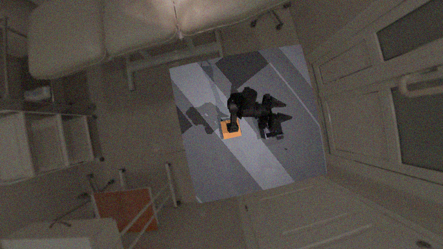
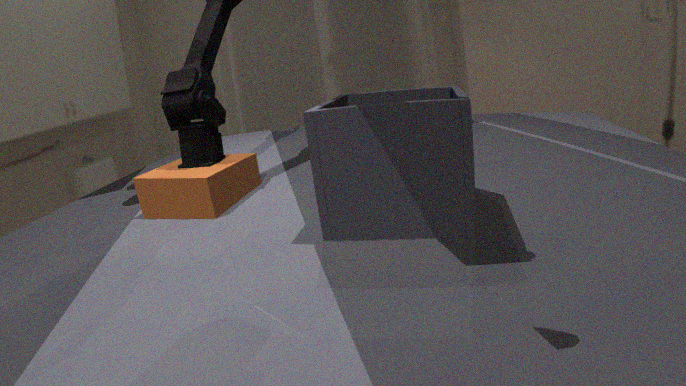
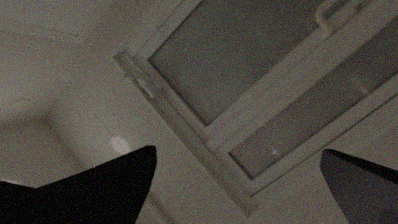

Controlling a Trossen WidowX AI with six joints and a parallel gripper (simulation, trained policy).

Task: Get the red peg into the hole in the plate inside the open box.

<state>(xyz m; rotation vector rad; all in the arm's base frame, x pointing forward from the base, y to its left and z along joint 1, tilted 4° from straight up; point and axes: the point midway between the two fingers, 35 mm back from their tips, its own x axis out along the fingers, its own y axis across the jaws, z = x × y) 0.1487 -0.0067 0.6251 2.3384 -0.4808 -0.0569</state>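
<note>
My gripper tip is 4 cm past the red peg, 9 cm to the right of it and 64 cm above it. The rest, counted from my gripper tip: plate: 10 cm ahead, 12 cm to the right, 63 cm below.
</note>
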